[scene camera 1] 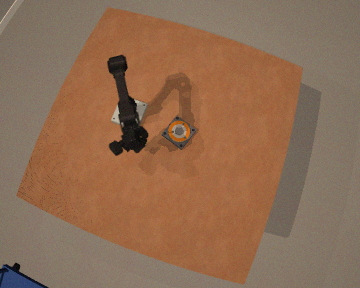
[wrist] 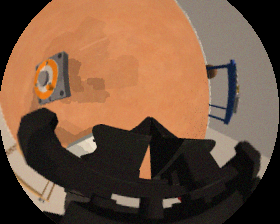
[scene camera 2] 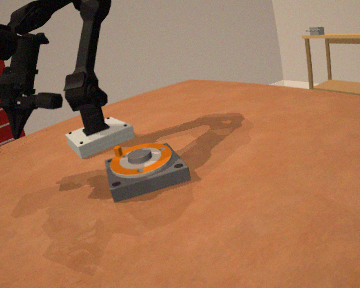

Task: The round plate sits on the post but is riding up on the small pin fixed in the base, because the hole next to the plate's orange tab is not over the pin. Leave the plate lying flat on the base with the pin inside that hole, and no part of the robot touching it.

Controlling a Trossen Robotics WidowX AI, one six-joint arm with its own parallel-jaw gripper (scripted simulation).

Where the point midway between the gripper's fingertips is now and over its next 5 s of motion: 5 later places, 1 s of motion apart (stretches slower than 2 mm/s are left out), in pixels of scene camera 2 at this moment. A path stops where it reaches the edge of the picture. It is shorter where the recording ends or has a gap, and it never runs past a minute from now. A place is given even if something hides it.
The gripper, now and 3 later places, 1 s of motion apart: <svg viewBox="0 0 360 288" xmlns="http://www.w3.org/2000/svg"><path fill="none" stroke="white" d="M16 138L104 135L114 149L124 144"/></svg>
